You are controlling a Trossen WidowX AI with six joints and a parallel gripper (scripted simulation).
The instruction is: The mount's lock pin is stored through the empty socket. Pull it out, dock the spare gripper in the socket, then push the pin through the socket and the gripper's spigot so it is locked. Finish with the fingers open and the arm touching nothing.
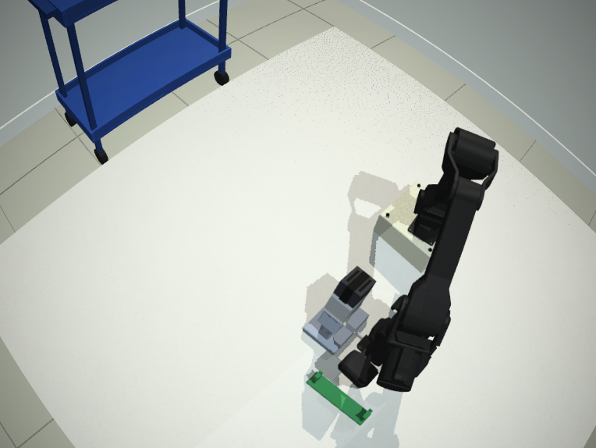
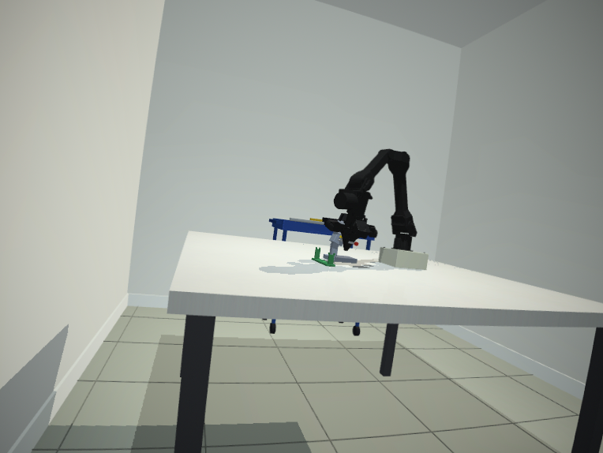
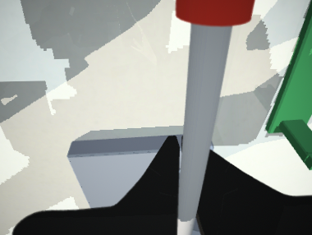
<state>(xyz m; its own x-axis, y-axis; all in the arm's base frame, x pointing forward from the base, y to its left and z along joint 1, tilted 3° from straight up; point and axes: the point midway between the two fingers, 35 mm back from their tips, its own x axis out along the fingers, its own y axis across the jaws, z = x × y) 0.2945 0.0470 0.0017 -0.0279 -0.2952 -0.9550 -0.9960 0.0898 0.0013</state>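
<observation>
My gripper tip is 80 mm to the left of the grey mount and 20 mm past it. The rest, counted from my gripper tip: spare gripper: 80 mm to the right, 80 mm above, 30 mm behind; then green holder: 100 mm ahead, 20 mm to the left, 20 mm below.
</observation>
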